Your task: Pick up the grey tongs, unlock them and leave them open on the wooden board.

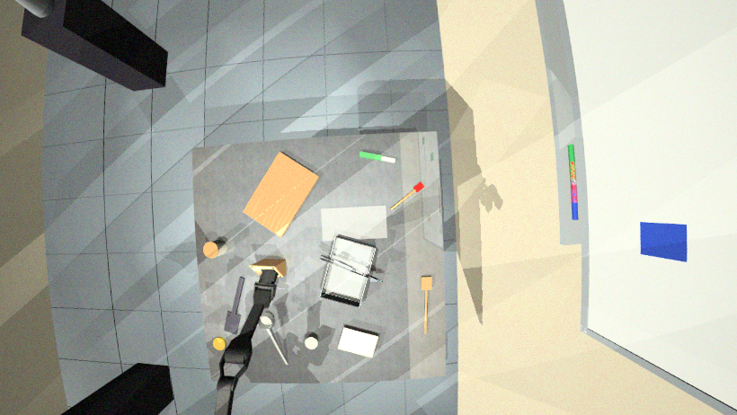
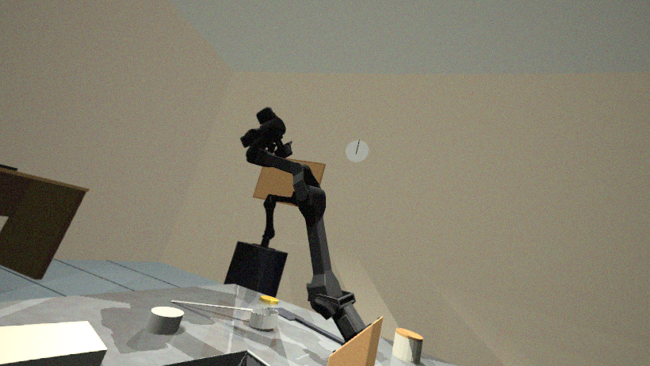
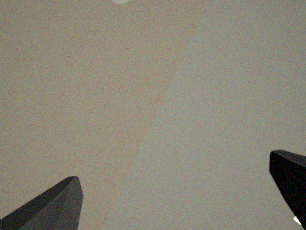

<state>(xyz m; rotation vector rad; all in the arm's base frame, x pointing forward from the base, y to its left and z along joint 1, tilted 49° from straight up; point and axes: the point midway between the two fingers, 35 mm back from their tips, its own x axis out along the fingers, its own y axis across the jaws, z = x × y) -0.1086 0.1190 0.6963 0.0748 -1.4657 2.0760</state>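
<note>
My gripper tip is 52 cm short of the roasting tin, 44 cm to the right of it and 61 cm above it. From my gripper tip the other things lie so: wooden board: 19 cm ahead, 82 cm to the left, 63 cm below; then white box: 56 cm ahead, 6 cm to the left, 63 cm below; then dark spatula: 9 cm behind, 22 cm to the left, 64 cm below.
</note>
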